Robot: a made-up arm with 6 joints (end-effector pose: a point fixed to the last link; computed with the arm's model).
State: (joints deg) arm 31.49 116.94 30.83 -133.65 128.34 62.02
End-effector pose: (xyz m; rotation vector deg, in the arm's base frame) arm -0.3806 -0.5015 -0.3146 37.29 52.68 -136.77
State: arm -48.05 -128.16 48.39 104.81 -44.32 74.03
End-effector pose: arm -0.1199 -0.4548 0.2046 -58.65 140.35 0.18
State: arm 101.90 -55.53 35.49 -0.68 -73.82 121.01
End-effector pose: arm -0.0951 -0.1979 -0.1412 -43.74 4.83 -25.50
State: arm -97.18 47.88 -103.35 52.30 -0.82 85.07
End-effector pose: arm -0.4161 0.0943 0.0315 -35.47 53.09 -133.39
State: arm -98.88 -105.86 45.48 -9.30 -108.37 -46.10
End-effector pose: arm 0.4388 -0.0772 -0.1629 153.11 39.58 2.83
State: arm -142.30 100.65 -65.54 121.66 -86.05 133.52
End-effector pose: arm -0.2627 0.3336 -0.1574 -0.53 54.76 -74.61
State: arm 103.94 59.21 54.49 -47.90 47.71 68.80
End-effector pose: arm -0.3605 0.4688 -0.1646 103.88 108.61 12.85
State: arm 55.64 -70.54 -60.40 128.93 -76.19 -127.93
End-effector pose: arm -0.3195 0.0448 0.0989 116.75 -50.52 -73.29
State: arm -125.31 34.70 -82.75 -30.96 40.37 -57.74
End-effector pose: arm -0.2365 0.1313 0.3986 32.83 14.72 -127.76
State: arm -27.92 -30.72 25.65 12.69 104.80 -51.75
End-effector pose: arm 0.3683 -0.5520 -0.2584 98.82 66.59 6.89
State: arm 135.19 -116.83 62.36 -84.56 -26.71 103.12
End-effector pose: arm -0.0879 -0.3183 0.1887 -60.31 16.20 -37.28
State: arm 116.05 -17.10 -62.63 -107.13 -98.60 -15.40
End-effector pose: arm -0.0908 0.0352 0.4524 -75.87 -24.84 -140.40
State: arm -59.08 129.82 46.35 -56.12 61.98 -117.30
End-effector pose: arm 0.4725 -0.1025 -0.1132 33.42 -81.58 80.46
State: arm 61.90 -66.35 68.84 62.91 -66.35 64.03
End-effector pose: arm -0.3272 -0.0864 -0.3305 19.21 85.08 -43.06
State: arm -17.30 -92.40 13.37 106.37 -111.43 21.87
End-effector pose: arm -0.3747 0.0283 0.3772 -31.08 -118.78 -121.78
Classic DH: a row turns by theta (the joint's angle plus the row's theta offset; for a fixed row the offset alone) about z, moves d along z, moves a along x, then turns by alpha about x. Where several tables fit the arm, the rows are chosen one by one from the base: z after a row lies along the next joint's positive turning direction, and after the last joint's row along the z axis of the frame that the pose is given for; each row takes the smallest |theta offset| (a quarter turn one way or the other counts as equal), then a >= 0, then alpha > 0; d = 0 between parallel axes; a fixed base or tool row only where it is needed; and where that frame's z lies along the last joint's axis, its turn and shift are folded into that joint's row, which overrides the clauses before.
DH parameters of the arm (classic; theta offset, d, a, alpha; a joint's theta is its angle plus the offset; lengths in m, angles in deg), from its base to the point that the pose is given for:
base (fixed): 0 0 0 180
joint 1: 0 -0.0905 0.1087 -90
joint 2: 0 0.1457 -0.0529 90
joint 3: 0 0.1298 0.0229 90
joint 4: 90 -0.1614 0.0419 90
joint 5: 0 0.2832 -0.3217 90
joint 6: 90 0.0046 0.1524 -90
tool (fixed): 0 0.0397 0 0

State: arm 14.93 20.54 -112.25 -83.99 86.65 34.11
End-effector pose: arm 0.4870 0.0354 0.4928 134.17 12.12 105.16
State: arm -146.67 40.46 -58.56 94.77 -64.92 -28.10
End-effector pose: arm -0.3183 0.2537 -0.4076 97.59 127.18 -65.13
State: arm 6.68 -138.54 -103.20 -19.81 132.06 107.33
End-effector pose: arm -0.3803 0.3352 0.1489 -8.55 -113.39 124.34
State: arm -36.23 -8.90 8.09 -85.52 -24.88 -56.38
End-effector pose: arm 0.1130 -0.1713 0.3944 -5.86 -22.23 5.12
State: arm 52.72 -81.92 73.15 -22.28 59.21 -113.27
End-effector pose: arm -0.3302 -0.3455 0.3626 116.85 88.42 -73.78
